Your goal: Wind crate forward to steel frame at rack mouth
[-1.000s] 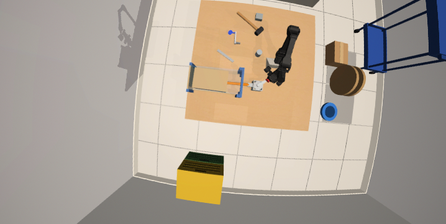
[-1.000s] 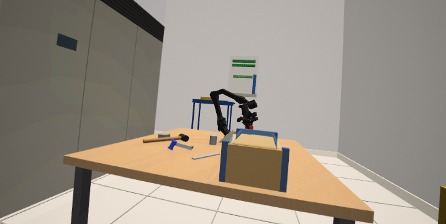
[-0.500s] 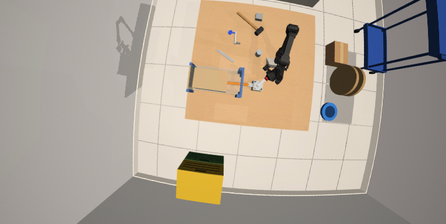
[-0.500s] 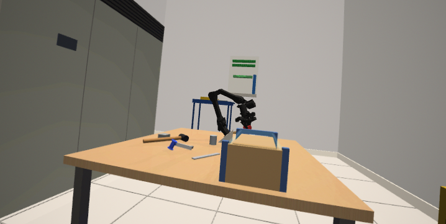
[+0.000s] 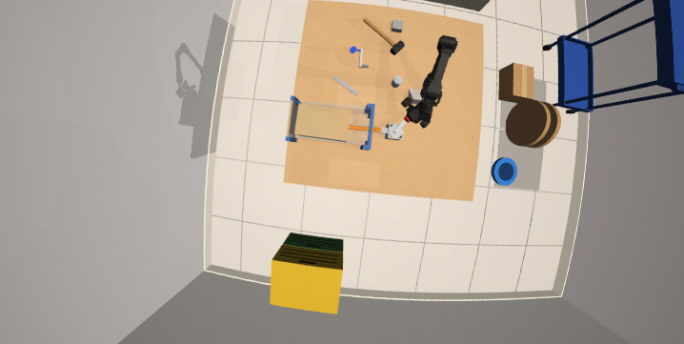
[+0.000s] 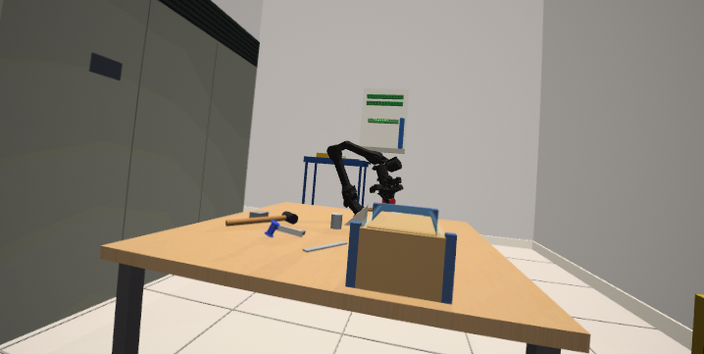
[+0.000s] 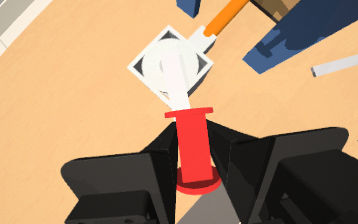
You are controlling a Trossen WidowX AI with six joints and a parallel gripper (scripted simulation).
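The red-knobbed crank handle lies 30 mm below my gripper tip, 20 mm to the left of it and 10 mm ahead of it. From my gripper tip the other things lie so: blue steel frame 200 mm ahead, 90 mm to the left, 30 mm below; red grip 10 mm to the right, 10 mm behind; hand winch 100 mm below, 70 mm to the left, 20 mm ahead.
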